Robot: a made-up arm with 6 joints. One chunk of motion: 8 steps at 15 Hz.
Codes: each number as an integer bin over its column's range. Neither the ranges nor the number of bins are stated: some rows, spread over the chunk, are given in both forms.
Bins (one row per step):
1: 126 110 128 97 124 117
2: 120 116 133 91 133 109
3: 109 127 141 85 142 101
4: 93 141 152 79 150 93
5: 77 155 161 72 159 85
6: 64 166 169 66 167 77
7: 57 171 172 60 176 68
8: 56 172 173 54 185 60
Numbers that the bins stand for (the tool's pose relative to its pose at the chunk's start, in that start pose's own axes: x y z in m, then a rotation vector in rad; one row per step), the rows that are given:
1: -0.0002 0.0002 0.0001 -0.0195 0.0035 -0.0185
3: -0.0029 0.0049 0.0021 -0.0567 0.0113 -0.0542
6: -0.0100 0.0156 0.0065 -0.1155 0.0220 -0.1079
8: -0.0112 0.0172 0.0071 -0.1527 0.0298 -0.1459
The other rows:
2: -0.0012 0.0018 0.0009 -0.0381 0.0074 -0.0364
4: -0.0054 0.0087 0.0038 -0.0753 0.0147 -0.0721
5: -0.0079 0.0125 0.0053 -0.0969 0.0186 -0.0900
7: -0.0111 0.0169 0.0070 -0.1341 0.0259 -0.1280

